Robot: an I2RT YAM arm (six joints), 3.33 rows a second.
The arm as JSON. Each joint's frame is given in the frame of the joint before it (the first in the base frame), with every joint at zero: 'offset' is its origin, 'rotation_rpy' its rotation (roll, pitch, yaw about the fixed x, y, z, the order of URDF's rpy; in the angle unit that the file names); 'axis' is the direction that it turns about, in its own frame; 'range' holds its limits. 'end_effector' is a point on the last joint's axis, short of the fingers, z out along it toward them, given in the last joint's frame.
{
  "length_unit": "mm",
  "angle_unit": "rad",
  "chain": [
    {
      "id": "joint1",
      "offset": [
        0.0,
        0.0,
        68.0
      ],
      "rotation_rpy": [
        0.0,
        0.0,
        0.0
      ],
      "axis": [
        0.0,
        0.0,
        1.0
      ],
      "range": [
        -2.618,
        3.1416
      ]
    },
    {
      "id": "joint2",
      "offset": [
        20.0,
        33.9,
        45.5
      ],
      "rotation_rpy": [
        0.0,
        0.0,
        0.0
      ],
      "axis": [
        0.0,
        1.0,
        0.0
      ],
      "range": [
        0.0,
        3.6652
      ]
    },
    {
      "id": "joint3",
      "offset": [
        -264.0,
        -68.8,
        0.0
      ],
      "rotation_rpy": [
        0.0,
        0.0,
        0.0
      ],
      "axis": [
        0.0,
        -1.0,
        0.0
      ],
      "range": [
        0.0,
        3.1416
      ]
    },
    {
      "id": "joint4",
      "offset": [
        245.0,
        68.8,
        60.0
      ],
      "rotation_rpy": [
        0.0,
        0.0,
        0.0
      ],
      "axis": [
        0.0,
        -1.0,
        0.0
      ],
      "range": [
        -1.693,
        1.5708
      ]
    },
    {
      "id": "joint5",
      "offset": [
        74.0,
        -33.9,
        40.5
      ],
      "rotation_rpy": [
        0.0,
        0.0,
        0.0
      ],
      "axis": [
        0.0,
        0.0,
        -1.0
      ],
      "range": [
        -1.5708,
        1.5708
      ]
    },
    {
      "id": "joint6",
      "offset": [
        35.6,
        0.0,
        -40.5
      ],
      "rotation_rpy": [
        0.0,
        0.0,
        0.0
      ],
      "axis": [
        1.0,
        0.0,
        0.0
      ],
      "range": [
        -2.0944,
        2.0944
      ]
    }
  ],
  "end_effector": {
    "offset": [
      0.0,
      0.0,
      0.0
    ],
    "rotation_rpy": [
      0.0,
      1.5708,
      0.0
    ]
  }
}
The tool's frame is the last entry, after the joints.
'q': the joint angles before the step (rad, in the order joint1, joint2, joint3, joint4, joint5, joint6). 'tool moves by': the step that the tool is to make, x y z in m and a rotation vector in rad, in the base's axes. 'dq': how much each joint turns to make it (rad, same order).
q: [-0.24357 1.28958 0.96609 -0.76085 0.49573 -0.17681]
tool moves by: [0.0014 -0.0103 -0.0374 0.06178 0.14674 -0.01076]
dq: [-0.04240 0.09553 -0.05118 -0.00051 -0.03207 -0.02295]
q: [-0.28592 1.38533 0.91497 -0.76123 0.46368 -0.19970]
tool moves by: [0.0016 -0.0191 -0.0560 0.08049 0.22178 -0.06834]
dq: [-0.06954 0.20094 -0.03106 -0.00408 -0.00649 0.00063]
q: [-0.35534 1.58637 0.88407 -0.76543 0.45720 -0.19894]
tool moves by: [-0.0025 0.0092 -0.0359 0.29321 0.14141 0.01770]
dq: [0.00090 0.14001 0.00035 -0.08888 -0.22509 -0.02045]
